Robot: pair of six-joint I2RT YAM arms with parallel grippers.
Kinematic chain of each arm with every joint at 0, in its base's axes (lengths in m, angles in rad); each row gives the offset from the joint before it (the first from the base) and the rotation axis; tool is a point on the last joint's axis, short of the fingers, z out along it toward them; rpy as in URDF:
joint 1: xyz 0 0 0.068 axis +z
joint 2: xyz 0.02 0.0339 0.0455 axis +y
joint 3: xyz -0.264 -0.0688 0 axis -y
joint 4: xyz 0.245 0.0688 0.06 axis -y
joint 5: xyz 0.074 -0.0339 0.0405 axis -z
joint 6: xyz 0.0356 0 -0.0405 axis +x
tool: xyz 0 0 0 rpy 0 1.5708 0
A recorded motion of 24 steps. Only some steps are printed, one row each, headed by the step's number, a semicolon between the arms.
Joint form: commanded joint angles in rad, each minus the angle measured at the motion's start. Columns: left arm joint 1, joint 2, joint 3, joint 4, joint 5, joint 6; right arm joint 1, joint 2, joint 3, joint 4, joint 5, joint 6.
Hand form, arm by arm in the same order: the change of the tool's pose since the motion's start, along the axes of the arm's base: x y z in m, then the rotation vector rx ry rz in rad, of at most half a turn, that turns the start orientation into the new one. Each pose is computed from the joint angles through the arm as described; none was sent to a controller.
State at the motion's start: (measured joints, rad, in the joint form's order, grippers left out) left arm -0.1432 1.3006 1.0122 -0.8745 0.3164 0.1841; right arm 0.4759 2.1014 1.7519 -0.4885 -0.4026 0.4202
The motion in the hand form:
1: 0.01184 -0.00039 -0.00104 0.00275 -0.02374 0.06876; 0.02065 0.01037 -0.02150 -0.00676 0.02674 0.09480
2: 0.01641 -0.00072 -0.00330 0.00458 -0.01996 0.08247; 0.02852 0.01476 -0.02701 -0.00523 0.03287 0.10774
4: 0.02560 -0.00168 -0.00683 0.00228 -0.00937 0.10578; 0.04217 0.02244 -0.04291 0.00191 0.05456 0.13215
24: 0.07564 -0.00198 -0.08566 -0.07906 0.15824 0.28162; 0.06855 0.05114 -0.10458 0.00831 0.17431 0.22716
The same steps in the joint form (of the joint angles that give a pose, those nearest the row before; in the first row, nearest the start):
1: 0.0006 0.0306 0.0123 0.0598 -0.0339 -0.0622; -0.0050 0.1305 0.1352 -0.0654 -0.0692 -0.0796
2: 0.0009 0.0494 0.0180 0.0723 -0.0406 -0.0743; -0.0050 0.1774 0.1930 -0.0852 -0.0804 -0.0882
4: 0.0015 0.0883 0.0355 0.0900 -0.0464 -0.0976; -0.0054 0.2690 0.2915 -0.1143 -0.1078 -0.0997
24: 0.0274 0.3919 0.0190 0.3148 -0.0023 -0.2867; 0.0142 0.5878 0.6608 -0.2908 -0.1963 -0.1380

